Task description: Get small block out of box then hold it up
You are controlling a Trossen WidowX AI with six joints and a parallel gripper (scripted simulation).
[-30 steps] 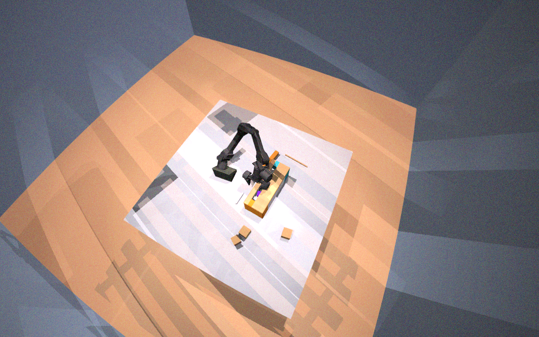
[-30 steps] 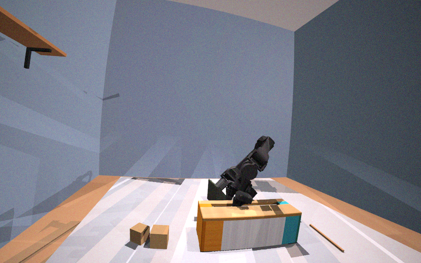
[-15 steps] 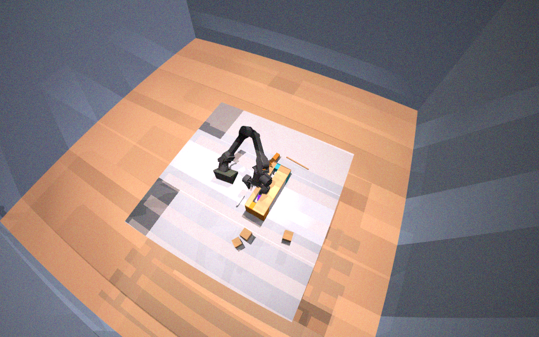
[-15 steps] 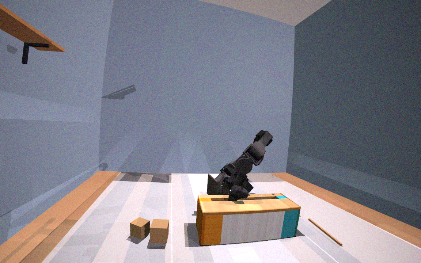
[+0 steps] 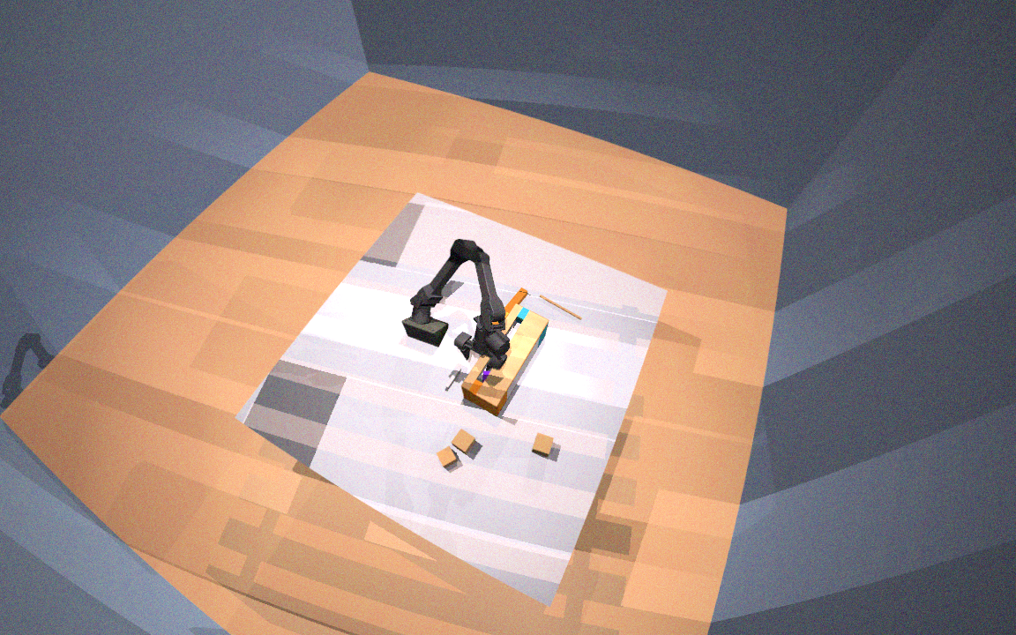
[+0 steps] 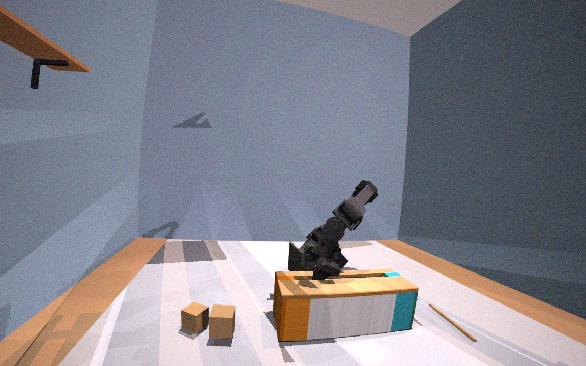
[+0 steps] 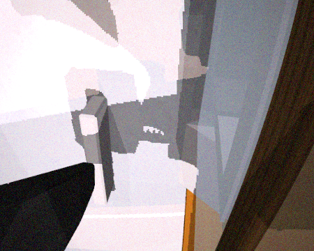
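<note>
The purple block is 5 cm ahead of my gripper tip and 2 cm to the right of it. From my gripper tip the other things lie so: orange bar (2 cm behind, 30 cm to the left, 7 cm below); box (4 cm ahead, 8 cm to the left, 3 cm below).
</note>
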